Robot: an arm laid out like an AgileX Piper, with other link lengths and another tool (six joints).
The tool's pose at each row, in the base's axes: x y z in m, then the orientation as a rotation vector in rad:
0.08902, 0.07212, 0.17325, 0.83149, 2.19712, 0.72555
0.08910, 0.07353, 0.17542, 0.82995, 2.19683, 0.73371
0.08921, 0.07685, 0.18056, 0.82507, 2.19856, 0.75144
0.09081, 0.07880, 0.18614, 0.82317, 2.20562, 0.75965
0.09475, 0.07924, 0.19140, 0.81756, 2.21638, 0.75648
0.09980, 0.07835, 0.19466, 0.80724, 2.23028, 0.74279
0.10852, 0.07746, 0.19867, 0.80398, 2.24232, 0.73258
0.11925, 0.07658, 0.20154, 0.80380, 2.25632, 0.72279
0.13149, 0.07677, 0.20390, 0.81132, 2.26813, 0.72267
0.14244, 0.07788, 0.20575, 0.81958, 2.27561, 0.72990
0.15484, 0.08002, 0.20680, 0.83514, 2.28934, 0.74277
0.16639, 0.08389, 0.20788, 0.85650, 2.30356, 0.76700
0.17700, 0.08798, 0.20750, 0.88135, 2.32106, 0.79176
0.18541, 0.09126, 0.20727, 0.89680, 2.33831, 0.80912
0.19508, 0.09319, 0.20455, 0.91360, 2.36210, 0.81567
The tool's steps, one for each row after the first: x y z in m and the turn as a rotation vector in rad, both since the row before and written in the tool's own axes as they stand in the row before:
0.00013, 0.00241, -0.00093, -0.00531, 0.00334, 0.00153
0.00037, 0.00569, -0.00223, -0.01098, 0.00930, 0.00213
-0.00162, 0.00565, -0.00171, -0.00216, 0.00963, 0.00102
-0.00394, 0.00527, -0.00023, 0.00471, 0.00770, -0.00542
-0.00484, 0.00340, 0.00139, 0.01054, 0.00577, -0.01220
-0.00739, 0.00511, 0.00350, 0.01004, 0.00583, -0.00590
-0.00823, 0.00503, 0.00558, 0.01162, 0.00777, -0.00357
-0.00829, 0.00597, 0.00715, 0.00751, 0.01018, 0.00499
-0.00670, 0.00587, 0.00672, 0.00163, 0.00967, 0.00783
-0.00663, 0.00661, 0.00847, 0.00339, 0.01762, 0.01449
-0.00494, 0.00756, 0.00824, -0.00100, 0.02326, 0.02180
-0.00377, 0.00646, 0.00858, 0.00139, 0.02650, 0.02421
-0.00304, 0.00527, 0.00667, 0.00281, 0.02277, 0.01534
-0.00431, 0.00336, 0.00865, 0.01218, 0.02325, 0.01327

